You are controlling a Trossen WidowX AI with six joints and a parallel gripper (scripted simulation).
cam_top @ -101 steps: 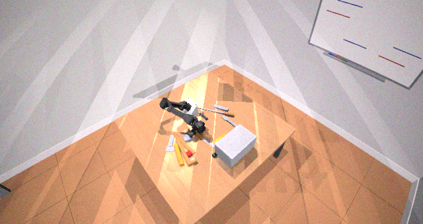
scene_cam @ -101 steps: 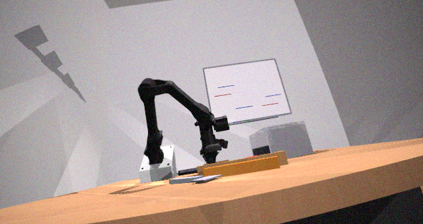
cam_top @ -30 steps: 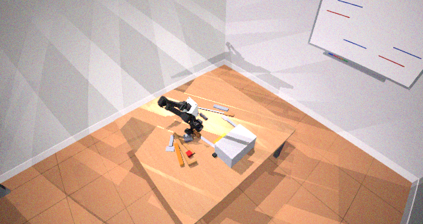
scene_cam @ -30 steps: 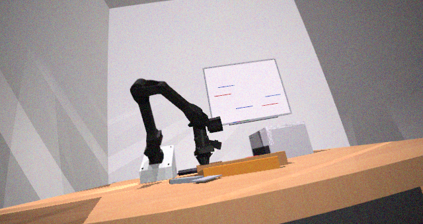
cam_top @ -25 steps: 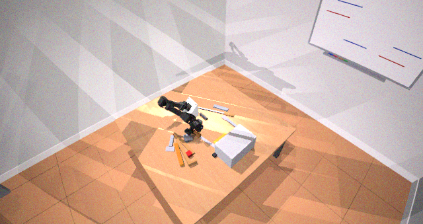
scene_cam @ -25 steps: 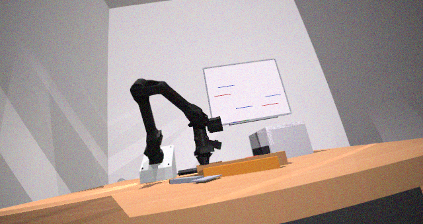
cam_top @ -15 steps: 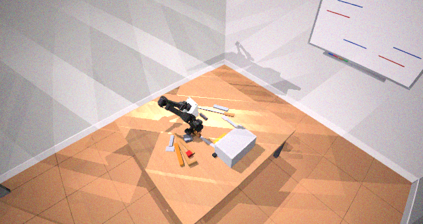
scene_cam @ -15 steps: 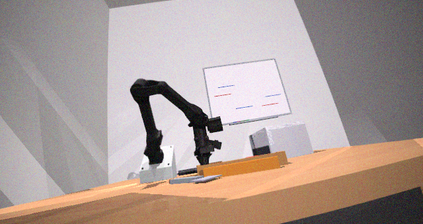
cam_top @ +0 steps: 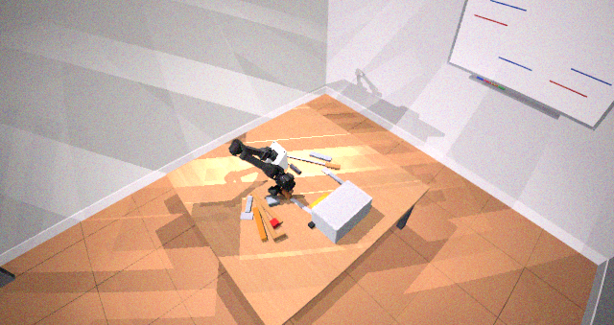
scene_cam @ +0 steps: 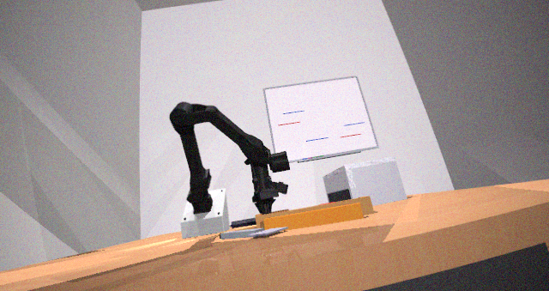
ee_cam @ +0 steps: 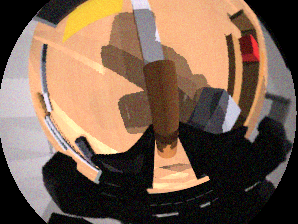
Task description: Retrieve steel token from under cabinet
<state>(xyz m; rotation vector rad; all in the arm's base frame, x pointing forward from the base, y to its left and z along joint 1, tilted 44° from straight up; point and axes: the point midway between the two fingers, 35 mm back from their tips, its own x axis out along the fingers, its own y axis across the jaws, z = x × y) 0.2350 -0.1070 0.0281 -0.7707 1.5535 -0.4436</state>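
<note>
Now: the grey block 9 cm to the right of my gripper tip, 2 cm ahead of it and 1 cm above it. From my gripper tip the other things lie so: orange bar: 24 cm to the right, 11 cm ahead, 1 cm above; then thin wooden stick: 15 cm to the right, 3 cm ahead; then red block: 17 cm to the right, 17 cm ahead, 1 cm above.
</note>
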